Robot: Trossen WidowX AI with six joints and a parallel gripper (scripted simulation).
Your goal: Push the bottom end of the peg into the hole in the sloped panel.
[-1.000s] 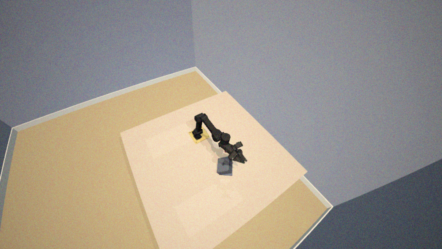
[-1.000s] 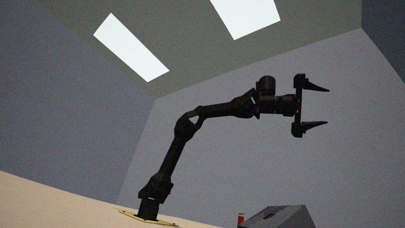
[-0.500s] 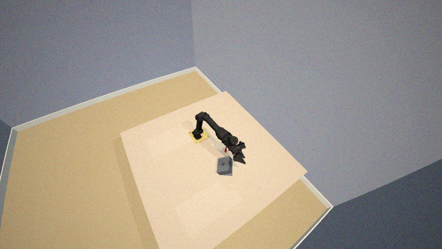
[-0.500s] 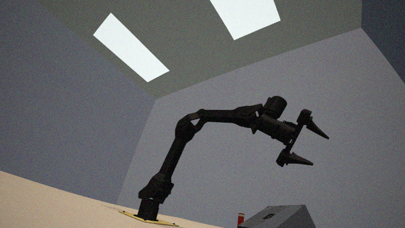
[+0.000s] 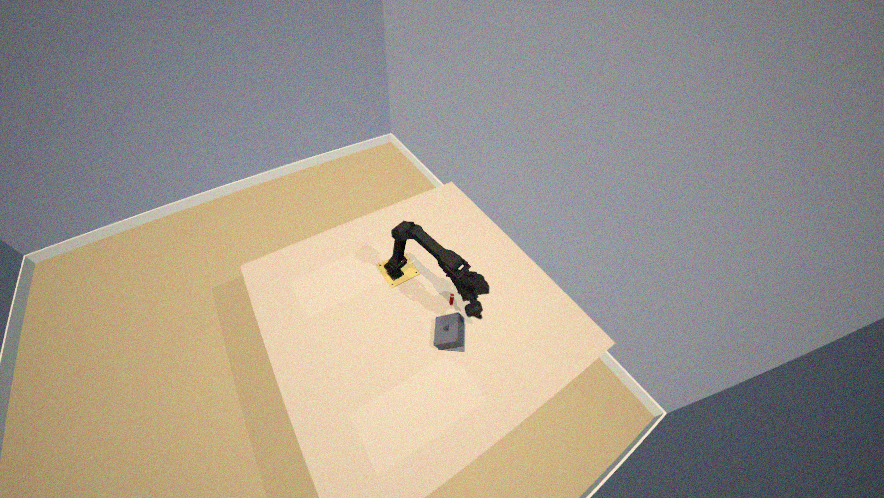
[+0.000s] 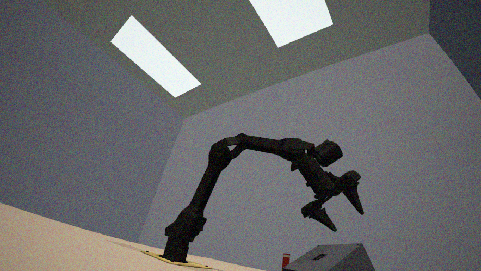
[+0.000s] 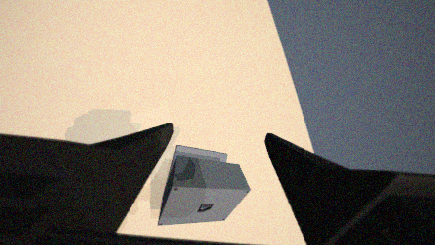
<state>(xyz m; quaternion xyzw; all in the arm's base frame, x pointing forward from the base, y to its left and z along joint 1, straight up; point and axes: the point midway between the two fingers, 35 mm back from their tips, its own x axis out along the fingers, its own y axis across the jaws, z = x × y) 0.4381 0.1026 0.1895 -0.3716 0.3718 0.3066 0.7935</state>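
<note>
Now: gripper tip 16 cm past the red square peg and 11 cm above it. Round my gripper tip: grey sloped panel 4 cm behind, 11 cm to the right, 11 cm below.
</note>
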